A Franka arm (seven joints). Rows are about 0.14 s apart.
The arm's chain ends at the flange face. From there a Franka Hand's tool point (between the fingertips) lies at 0.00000 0.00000 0.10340 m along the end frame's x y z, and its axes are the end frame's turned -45 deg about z.
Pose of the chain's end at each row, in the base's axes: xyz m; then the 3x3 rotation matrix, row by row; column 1 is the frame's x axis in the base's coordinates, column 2 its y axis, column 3 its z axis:
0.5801, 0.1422, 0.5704; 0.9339, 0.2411, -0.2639; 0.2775, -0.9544, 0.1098; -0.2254, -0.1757, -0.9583
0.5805, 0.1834, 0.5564; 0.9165, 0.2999, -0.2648; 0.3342, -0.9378, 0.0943; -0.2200, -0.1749, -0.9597
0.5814, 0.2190, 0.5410; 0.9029, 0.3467, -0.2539; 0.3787, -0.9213, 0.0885; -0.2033, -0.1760, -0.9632
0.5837, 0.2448, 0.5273; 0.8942, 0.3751, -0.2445; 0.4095, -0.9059, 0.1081; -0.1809, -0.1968, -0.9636
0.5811, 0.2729, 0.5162; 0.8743, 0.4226, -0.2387; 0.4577, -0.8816, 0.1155; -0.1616, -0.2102, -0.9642
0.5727, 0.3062, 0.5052; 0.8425, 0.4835, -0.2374; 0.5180, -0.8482, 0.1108; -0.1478, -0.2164, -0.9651
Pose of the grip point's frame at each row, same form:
0.5528, 0.1536, 0.4713; 0.4899, 0.8309, -0.2639; 0.8711, -0.4786, 0.1098; -0.0351, -0.2836, -0.9583
0.5531, 0.1932, 0.4572; 0.4360, 0.8601, -0.2648; 0.8994, -0.4268, 0.0943; -0.0319, -0.2792, -0.9597
0.5551, 0.2282, 0.4414; 0.3933, 0.8836, -0.2539; 0.9192, -0.3837, 0.0885; -0.0193, -0.2682, -0.9632
0.5584, 0.2560, 0.4277; 0.3671, 0.8975, -0.2445; 0.9301, -0.3510, 0.1081; 0.0112, -0.2671, -0.9636
0.5564, 0.2848, 0.4165; 0.3194, 0.9170, -0.2387; 0.9470, -0.2997, 0.1155; 0.0344, -0.2629, -0.9642
0.5482, 0.3177, 0.4054; 0.2539, 0.9376, -0.2374; 0.9660, -0.2335, 0.1108; 0.0485, -0.2575, -0.9651

